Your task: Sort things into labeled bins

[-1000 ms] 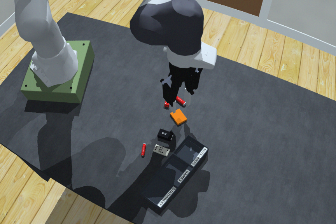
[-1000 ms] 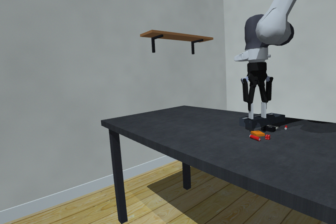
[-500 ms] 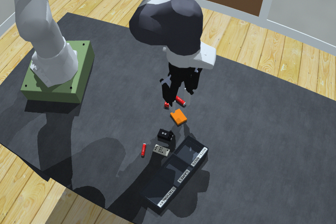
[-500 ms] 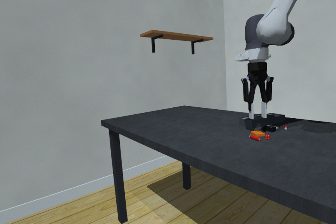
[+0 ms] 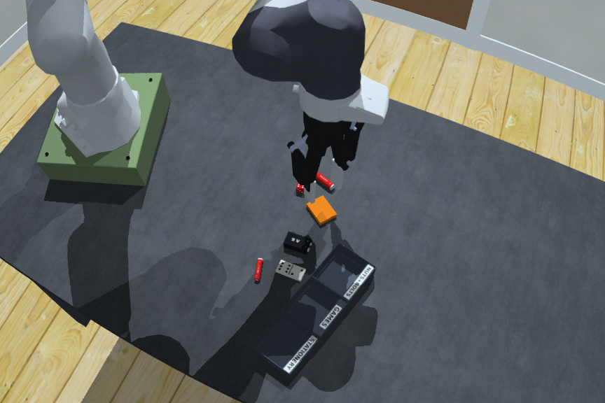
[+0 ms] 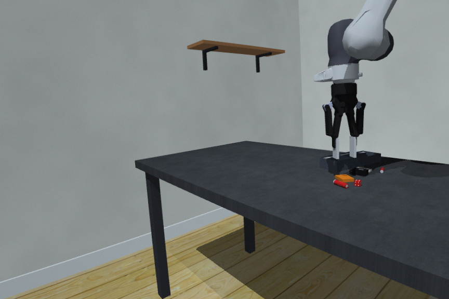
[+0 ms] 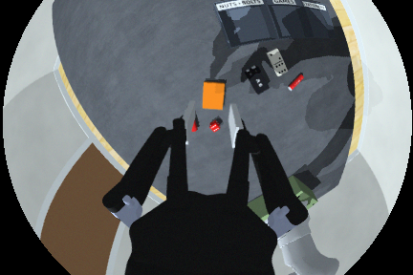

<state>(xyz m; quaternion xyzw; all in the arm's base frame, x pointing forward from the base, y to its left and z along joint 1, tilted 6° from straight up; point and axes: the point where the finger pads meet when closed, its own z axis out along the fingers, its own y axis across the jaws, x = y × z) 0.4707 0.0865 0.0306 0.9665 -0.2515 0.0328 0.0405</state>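
Now: the orange block 10 cm below my hand. The rest, counted from my hand: red die 6 cm behind, 2 cm to the left, 10 cm below; black 9V battery 1 cm ahead, 9 cm to the right, 9 cm below; white domino 1 cm ahead, 14 cm to the right, 10 cm below.
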